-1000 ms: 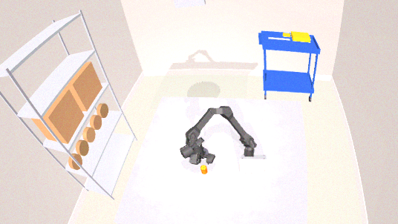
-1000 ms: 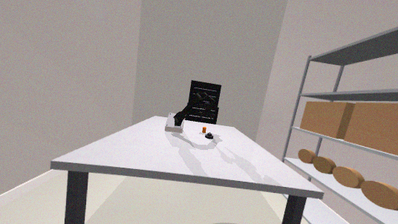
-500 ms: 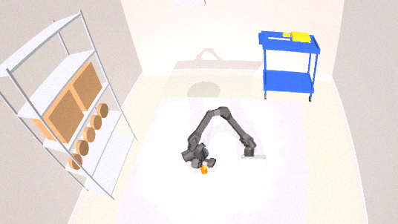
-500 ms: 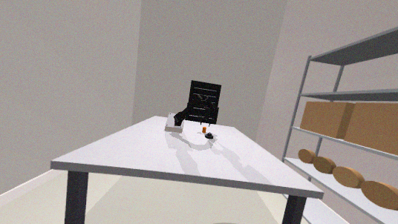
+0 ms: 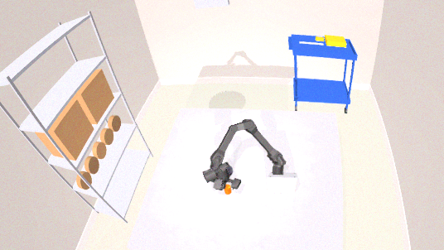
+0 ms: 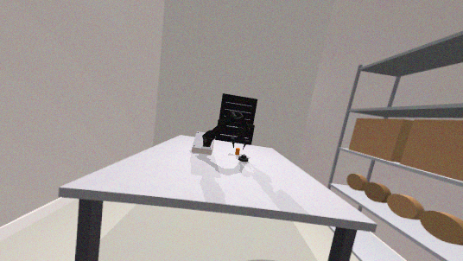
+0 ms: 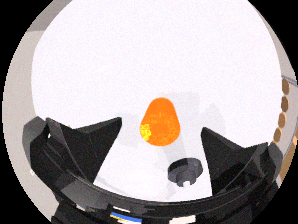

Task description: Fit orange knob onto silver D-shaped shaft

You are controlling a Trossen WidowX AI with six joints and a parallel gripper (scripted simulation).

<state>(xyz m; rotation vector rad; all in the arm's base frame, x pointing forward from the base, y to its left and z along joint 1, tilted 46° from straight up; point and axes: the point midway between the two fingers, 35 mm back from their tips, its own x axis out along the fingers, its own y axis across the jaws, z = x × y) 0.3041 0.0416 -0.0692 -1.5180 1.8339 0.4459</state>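
Right now my gripper tip is 10 mm above the orange knob. Also, from my gripper tip: pedestal: 30 mm ahead, 150 mm to the right, 20 mm below.
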